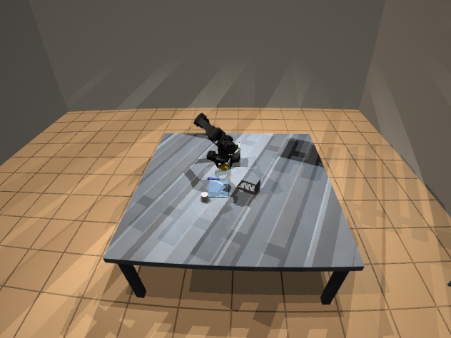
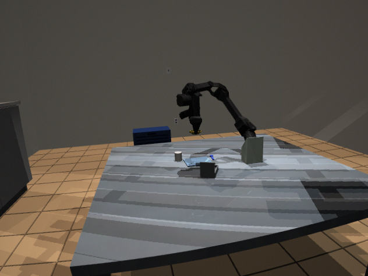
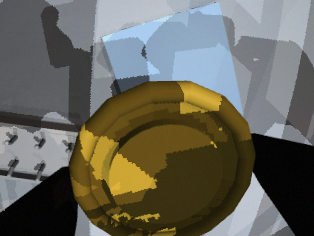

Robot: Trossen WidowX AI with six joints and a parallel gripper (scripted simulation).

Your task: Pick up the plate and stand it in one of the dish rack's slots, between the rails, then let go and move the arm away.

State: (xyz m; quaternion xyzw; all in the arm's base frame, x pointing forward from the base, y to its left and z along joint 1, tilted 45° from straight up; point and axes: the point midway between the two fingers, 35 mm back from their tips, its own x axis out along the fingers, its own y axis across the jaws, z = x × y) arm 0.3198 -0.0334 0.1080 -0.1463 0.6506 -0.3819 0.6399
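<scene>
The dish rack is 160 mm below my gripper tip, 150 mm to the left of it and 10 mm behind it. Also, from my gripper tip: yellow plate: 10 mm above; beige cup: 160 mm below, 130 mm to the right, 70 mm ahead; blue mat: 180 mm below, 40 mm to the right, 20 mm behind.
</scene>
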